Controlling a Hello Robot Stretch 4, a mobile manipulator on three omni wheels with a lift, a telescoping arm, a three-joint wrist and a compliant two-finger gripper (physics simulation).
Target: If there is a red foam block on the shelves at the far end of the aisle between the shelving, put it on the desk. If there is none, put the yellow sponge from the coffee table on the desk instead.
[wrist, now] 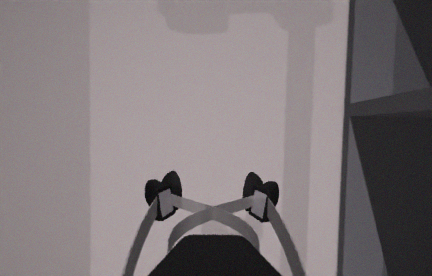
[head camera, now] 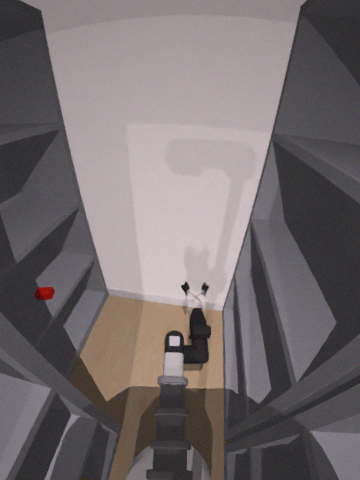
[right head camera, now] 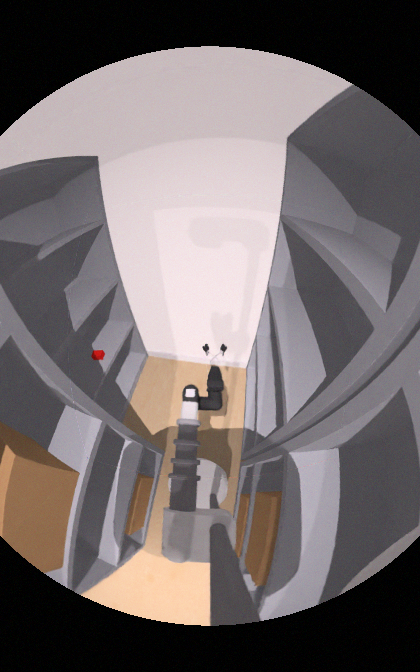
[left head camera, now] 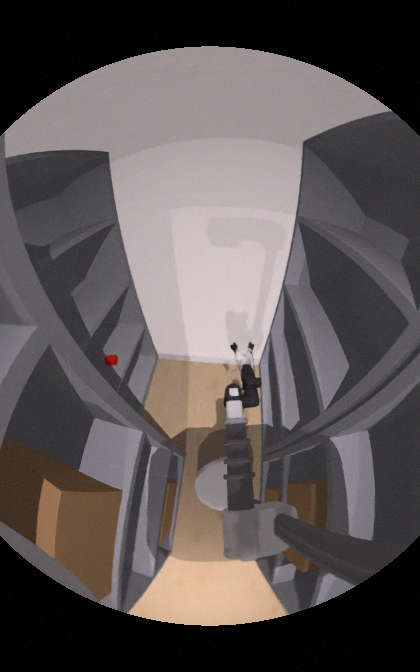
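Pixels of known places: gripper, fingertip midpoint: (wrist: 212, 187) (head camera: 194, 283) (right head camera: 214, 343); robot's base, origin of the base link: (right head camera: 199, 483).
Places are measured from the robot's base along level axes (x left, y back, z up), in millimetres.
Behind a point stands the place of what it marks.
A small red block (head camera: 45, 293) {x 797, y -790, z 551 mm} (left head camera: 111, 360) (right head camera: 98, 355) {x 790, y -785, z 547 mm} lies on a lower board of the left shelving, near the far wall. My gripper (head camera: 195, 288) {x -82, y -683, z 843 mm} (left head camera: 242, 346) (right head camera: 215, 348) {x -82, y -683, z 843 mm} (wrist: 212, 187) {x -82, y -683, z 843 mm} is open, with nothing between its fingertips. It points at the far wall in the aisle, to the right of the red block and well apart from it, nearer the right shelving. The red block does not show in the wrist view. The desk, the coffee table and the yellow sponge do not show in these views.
Grey shelving stands close on both sides, with the right unit's edge (wrist: 345, 150) {x -421, y -1094, z 844 mm} near the gripper. The pale end wall (head camera: 175, 200) {x 25, y -1182, z 1001 mm} (left head camera: 215, 280) closes the aisle. Brown boxes (left head camera: 85, 530) (right head camera: 37, 505) {x 358, y 128, z 1118 mm} stand on the nearer left shelves, and others low on the right.
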